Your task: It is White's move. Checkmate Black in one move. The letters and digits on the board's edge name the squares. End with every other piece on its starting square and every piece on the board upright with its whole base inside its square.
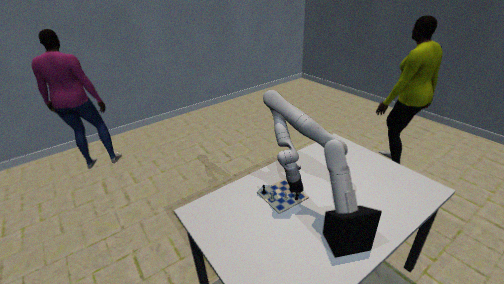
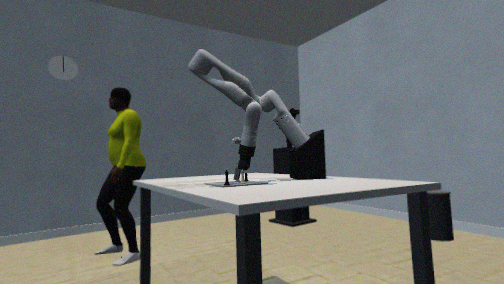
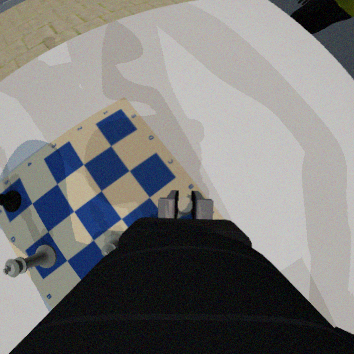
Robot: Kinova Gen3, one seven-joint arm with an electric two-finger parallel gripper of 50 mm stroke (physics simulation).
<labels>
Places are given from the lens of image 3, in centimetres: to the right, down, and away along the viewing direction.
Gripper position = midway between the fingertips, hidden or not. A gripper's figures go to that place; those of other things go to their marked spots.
my gripper (image 3: 184,200): 1, 3, 18
chessboard (image 3: 94,180): -9, 1, 18
</labels>
